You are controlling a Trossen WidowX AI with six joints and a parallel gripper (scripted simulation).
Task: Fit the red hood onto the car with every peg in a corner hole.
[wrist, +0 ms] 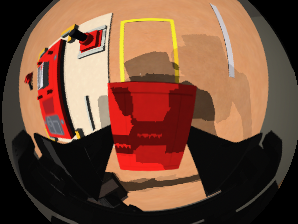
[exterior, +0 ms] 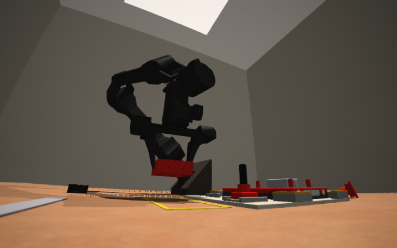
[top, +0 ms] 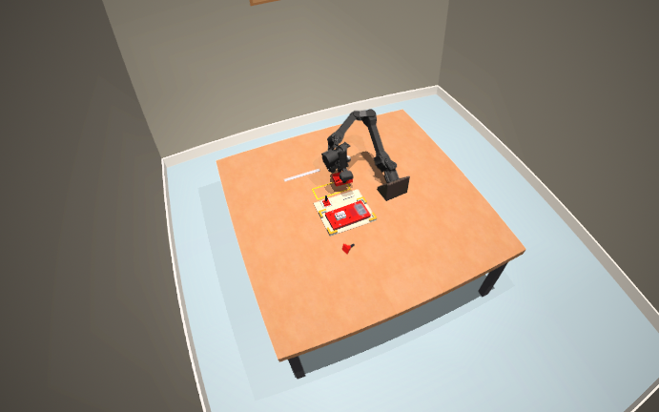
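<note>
Now: gripper tip 220 mm to the right of the grey engine block, 70 mm short of it and 30 mm above it. The rest, counted from my gripper tip: jig (190 mm to the left, 50 mm below, 50 mm ahead); strip (180 mm ahead, 150 mm to the right, 60 mm below); red hood (right at my gripper tip).
</note>
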